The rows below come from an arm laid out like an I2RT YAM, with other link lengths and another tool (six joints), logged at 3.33 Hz.
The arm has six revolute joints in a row. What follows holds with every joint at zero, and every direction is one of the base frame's. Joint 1 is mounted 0.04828 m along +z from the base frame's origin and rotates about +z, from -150.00 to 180.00 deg. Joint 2 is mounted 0.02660 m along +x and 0.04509 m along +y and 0.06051 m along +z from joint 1 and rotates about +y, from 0.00 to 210.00 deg. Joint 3 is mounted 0.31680 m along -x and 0.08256 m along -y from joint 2 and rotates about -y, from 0.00 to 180.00 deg. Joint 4 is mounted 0.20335 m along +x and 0.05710 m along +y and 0.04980 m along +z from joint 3 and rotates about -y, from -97.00 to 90.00 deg. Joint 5 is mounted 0.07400 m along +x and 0.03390 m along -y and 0.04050 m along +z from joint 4 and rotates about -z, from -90.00 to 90.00 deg. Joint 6 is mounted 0.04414 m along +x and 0.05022 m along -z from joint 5 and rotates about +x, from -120.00 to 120.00 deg. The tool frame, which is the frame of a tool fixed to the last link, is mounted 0.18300 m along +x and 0.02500 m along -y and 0.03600 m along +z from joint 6; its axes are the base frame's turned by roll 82.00, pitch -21.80 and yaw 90.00 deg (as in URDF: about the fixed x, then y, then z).
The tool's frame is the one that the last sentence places.
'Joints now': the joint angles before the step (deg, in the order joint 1, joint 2, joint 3, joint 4, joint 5, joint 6). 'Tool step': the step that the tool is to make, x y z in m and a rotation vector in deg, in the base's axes. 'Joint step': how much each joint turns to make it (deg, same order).
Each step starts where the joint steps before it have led.
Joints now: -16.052 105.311 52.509 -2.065 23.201 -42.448
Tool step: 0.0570 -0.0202 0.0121 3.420 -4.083 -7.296
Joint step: 0.740 8.823 18.080 -10.247 0.952 9.949
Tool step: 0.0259 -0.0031 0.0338 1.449 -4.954 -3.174
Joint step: 0.835 0.870 9.089 -5.968 0.131 5.280
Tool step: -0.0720 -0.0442 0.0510 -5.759 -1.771 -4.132
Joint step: -6.468 -12.089 -10.081 3.785 2.355 -5.466
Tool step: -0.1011 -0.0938 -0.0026 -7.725 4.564 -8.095
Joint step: -15.673 -3.622 -11.366 13.472 1.000 -13.128
